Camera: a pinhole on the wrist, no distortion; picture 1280 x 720 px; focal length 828.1 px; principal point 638.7 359.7 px. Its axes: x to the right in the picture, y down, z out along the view. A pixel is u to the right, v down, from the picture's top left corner.
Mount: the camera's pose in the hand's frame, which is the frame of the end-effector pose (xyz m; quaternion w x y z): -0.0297 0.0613 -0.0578 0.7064 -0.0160 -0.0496 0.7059
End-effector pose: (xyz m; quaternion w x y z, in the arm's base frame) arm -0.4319 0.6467 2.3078 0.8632 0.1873 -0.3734 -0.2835
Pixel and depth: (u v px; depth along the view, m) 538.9 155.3 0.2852
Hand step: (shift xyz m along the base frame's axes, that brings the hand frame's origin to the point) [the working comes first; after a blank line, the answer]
In the camera's frame: -0.0344 -0.0704 0.2852

-0.1608 -0.0244 0.1648
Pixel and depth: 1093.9 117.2 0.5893
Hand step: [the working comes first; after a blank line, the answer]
In the camera's frame: 0.3239 -0.1726 0.5893

-0.2469 0.1569 0.6019
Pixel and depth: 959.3 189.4 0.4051
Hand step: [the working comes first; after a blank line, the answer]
In the camera's frame: 0.1568 -0.0833 0.4051

-0.1924 0.1027 0.3491
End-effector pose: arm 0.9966 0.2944 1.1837 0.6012 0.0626 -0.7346 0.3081
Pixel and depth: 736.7 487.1 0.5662
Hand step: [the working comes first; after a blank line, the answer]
In the camera's frame: 0.0670 0.0871 0.5662

-0.4243 -0.2297 -0.2378
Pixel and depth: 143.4 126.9 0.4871
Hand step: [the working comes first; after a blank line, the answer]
In the camera's frame: -0.2913 -0.1369 0.4871

-0.2590 -0.4106 0.1156
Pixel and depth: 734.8 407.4 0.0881
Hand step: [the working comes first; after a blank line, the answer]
In the camera's frame: 0.0102 0.0051 0.0881

-0.0448 0.0263 -0.0676
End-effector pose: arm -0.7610 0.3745 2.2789 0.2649 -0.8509 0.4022 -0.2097
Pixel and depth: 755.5 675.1 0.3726
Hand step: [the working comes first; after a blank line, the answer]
In the camera's frame: 0.0526 0.1419 0.3726

-0.0041 0.1971 -0.3225
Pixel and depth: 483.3 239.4 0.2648
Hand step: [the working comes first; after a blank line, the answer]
In the camera's frame: -0.0497 -0.0385 0.2648

0.1091 0.0715 -0.1612
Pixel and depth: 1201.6 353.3 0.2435
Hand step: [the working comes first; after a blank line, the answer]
In the camera's frame: 0.1655 -0.0019 0.2435

-0.0435 -0.0207 -0.2890
